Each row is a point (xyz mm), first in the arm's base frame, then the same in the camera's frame.
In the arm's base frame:
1: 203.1 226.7 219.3
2: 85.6 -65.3 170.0
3: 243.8 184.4 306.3
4: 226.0 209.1 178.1
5: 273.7 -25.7 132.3
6: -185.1 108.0 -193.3
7: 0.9 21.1 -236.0
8: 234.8 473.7 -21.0
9: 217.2 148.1 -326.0
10: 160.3 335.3 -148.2
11: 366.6 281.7 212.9
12: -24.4 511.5 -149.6
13: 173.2 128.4 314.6
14: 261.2 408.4 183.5
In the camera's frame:
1: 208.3 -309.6 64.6
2: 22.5 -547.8 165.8
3: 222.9 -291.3 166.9
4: 231.0 -352.2 50.4
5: 217.5 -565.7 167.7
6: -134.8 -614.2 -288.2
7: 23.7 -730.9 -216.2
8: 341.3 -279.8 -253.5
9: 277.3 -719.5 -297.3
10: 250.1 -456.7 -289.4
11: 379.9 -292.7 74.1
12: 123.9 -300.5 -447.0
13: 139.0 -319.5 186.0
14: 319.2 -202.0 -52.9

